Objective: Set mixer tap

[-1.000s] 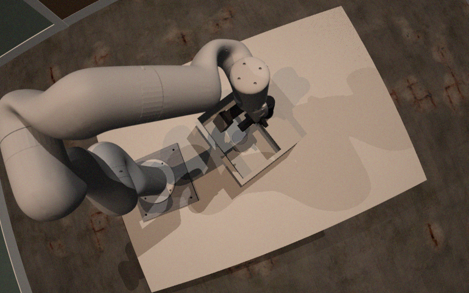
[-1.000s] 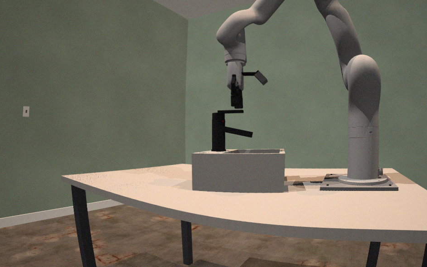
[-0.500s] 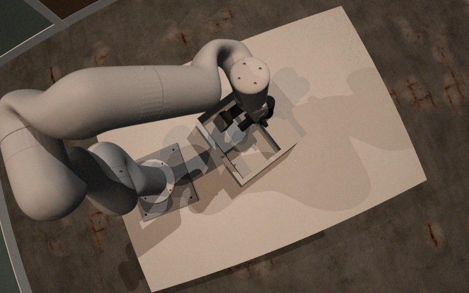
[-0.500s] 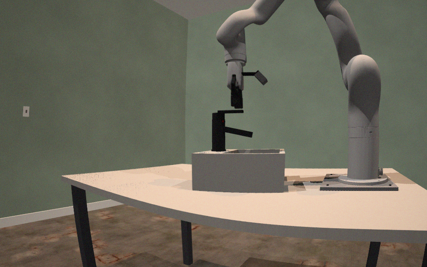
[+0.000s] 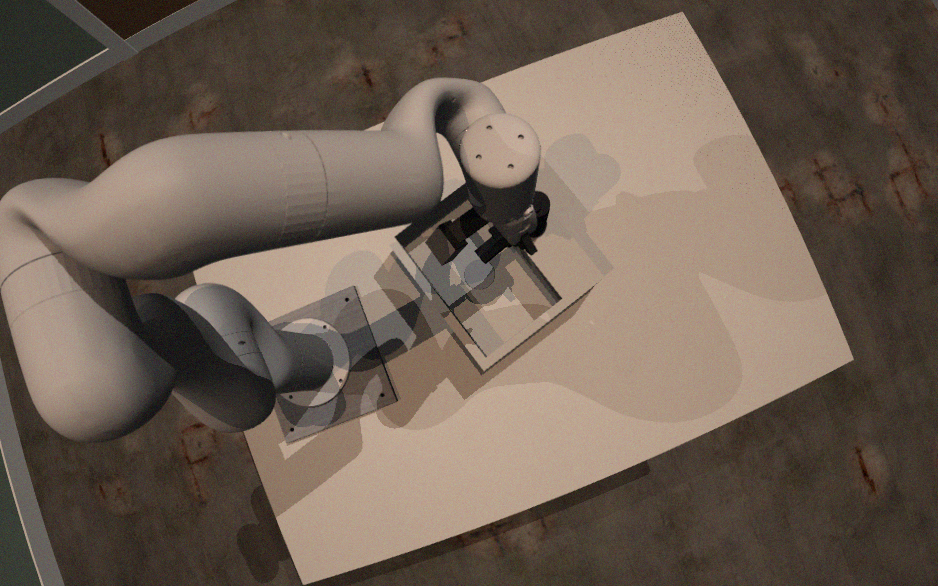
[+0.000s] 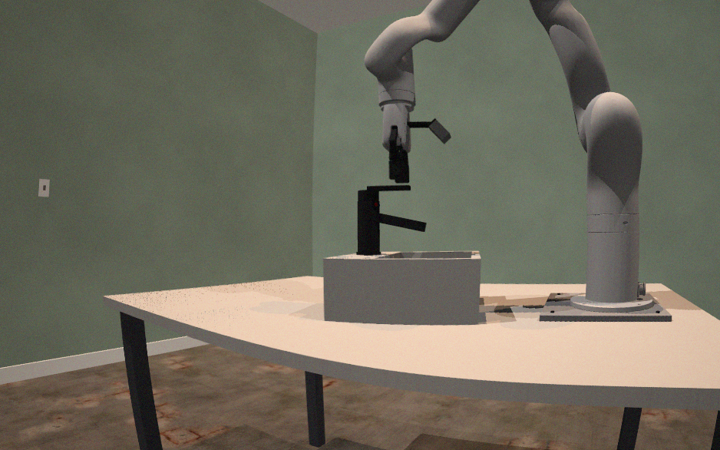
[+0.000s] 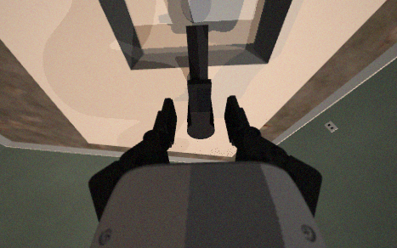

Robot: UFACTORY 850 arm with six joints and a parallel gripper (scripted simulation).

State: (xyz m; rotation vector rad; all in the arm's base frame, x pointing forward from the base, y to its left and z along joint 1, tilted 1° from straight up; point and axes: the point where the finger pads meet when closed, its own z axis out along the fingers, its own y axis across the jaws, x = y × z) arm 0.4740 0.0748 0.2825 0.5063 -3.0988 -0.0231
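My hand is 30 mm above the lever, 20 mm short of it and 10 mm to the right of it. The rest, counted from my hand: black mixer tap: 80 mm below, 40 mm ahead, 10 mm to the left; then grey sink basin: 260 mm below, 50 mm behind, 20 mm to the right.
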